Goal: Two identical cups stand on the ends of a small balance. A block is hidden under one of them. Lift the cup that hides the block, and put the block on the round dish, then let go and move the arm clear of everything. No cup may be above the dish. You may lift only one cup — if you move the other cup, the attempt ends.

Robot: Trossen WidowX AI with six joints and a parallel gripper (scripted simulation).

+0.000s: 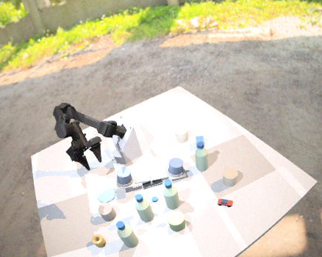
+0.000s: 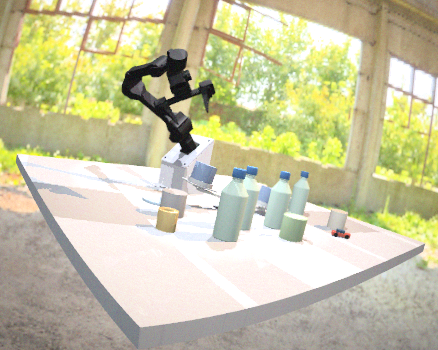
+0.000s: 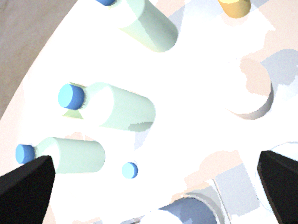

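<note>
Right now the pale green block is 30 mm ahead of my gripper tip, 350 mm to the left of it and 230 mm below it. Also, from my gripper tip: round light blue dish: 60 mm behind, 20 mm to the right, 260 mm below; then yellow spool: 190 mm ahead, 140 mm to the right, 240 mm below; then blue disc: 100 mm ahead, 180 mm to the left, 260 mm below.
</note>
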